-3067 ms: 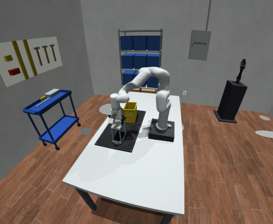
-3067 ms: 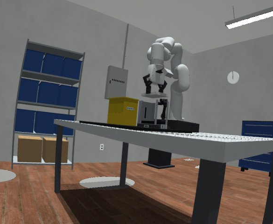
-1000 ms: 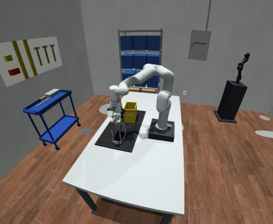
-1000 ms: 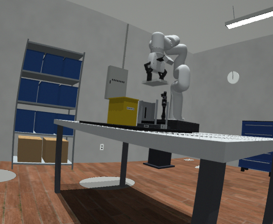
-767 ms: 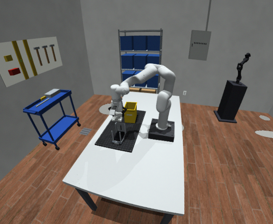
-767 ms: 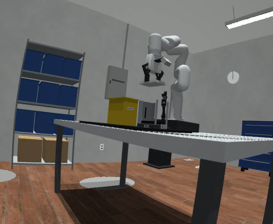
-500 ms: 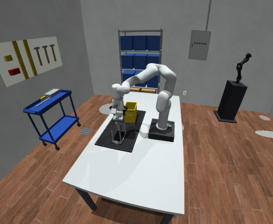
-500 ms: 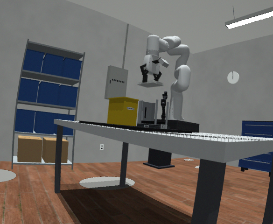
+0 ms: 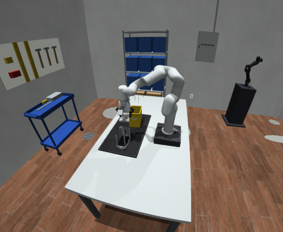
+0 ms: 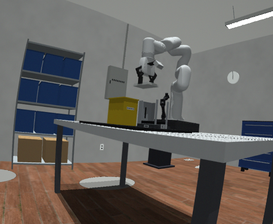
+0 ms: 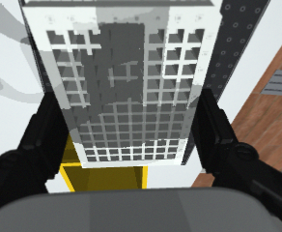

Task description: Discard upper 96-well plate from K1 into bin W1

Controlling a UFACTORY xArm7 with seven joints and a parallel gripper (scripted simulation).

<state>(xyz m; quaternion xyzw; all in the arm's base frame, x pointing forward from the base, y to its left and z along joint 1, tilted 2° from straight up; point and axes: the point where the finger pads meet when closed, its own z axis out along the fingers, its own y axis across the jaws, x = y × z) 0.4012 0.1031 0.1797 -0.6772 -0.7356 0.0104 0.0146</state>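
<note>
Right now the yellow plastics bin W1 is 26 cm to the right of my hand, 16 cm below it and 2 cm behind it. Round my hand: white 96-well plate: 1 cm below.
</note>
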